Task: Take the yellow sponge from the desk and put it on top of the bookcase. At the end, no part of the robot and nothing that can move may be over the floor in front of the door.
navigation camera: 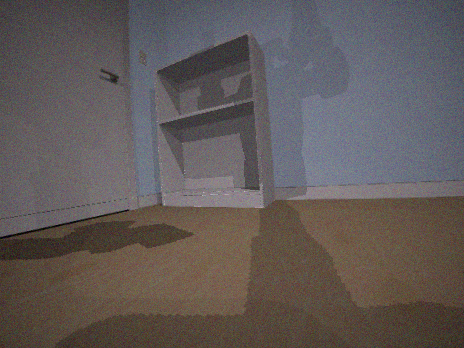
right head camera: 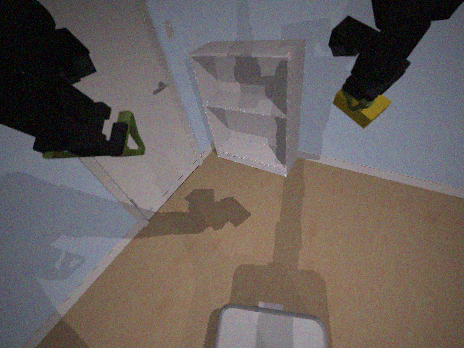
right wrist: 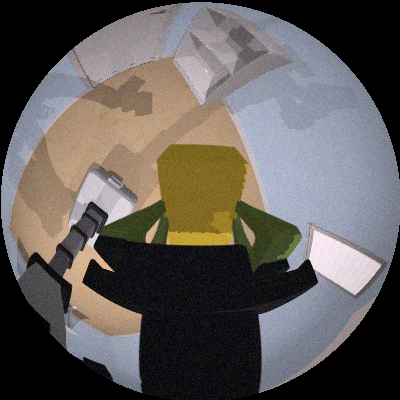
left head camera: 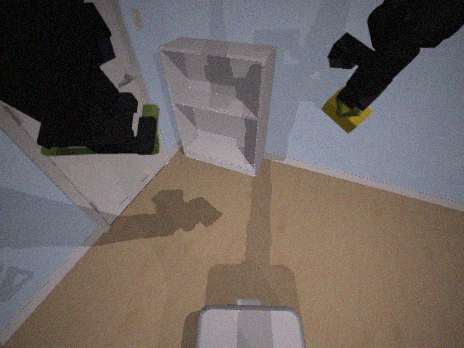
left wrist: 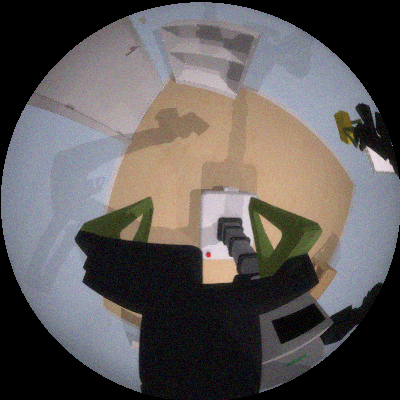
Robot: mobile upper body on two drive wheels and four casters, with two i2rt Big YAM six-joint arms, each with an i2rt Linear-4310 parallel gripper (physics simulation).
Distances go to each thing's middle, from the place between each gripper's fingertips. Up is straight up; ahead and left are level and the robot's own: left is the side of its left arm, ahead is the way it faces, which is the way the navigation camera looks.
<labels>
Now: right hand right at the yellow sponge point(right head camera: 363, 117).
Right now the yellow sponge is 46 cm to the right of my left hand, 26 cm ahead of it and 8 cm below it.
</labels>
